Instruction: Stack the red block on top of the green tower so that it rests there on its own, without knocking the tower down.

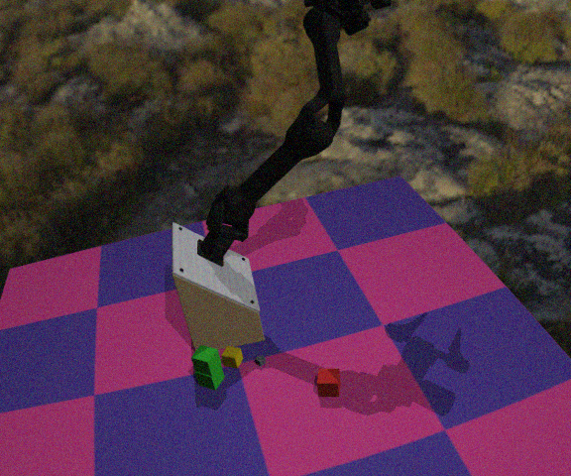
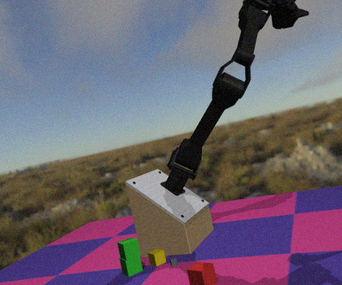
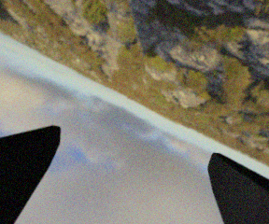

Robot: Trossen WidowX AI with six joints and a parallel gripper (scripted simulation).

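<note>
Right now my gripper tip is 59 cm short of the red block, 29 cm to the left of it and 59 cm above it. Also, from my gripper tip: dark block 48 cm ahead, 41 cm to the right, 60 cm below; yellow block 46 cm ahead, 47 cm to the right, 60 cm below.
</note>
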